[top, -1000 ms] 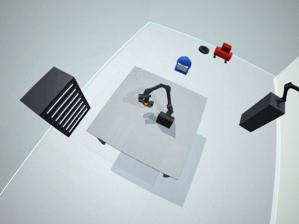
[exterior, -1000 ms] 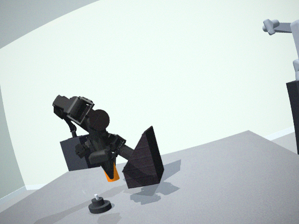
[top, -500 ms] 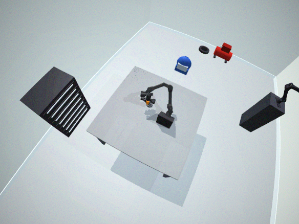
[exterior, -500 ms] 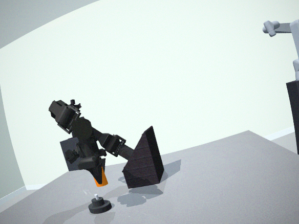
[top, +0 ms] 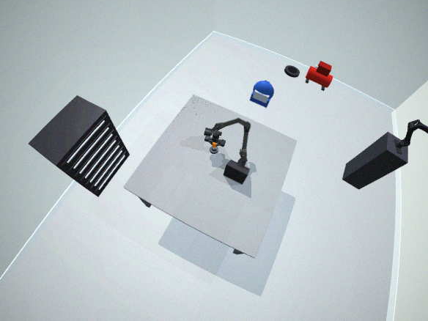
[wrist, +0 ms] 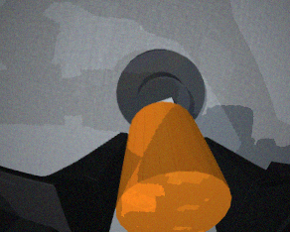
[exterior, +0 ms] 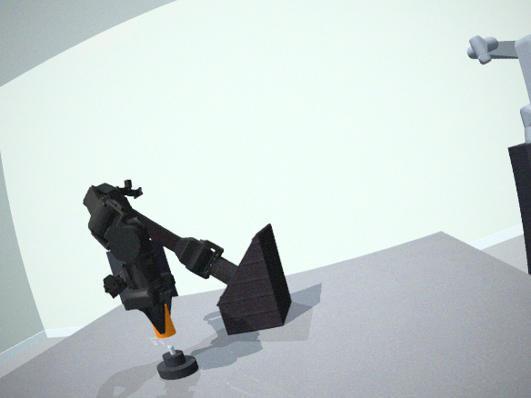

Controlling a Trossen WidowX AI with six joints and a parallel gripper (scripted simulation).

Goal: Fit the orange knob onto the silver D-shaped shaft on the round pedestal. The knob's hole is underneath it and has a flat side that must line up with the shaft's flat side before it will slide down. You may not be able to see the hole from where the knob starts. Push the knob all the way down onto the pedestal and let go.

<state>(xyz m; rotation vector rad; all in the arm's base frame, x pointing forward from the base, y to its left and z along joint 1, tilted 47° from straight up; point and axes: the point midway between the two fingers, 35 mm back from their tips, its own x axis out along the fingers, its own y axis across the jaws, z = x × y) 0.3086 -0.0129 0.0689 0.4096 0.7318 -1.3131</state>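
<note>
Now: gripper tip 7 cm above the dark round pedestal. Also, from my gripper tip: orange knob (3 cm above).
</note>
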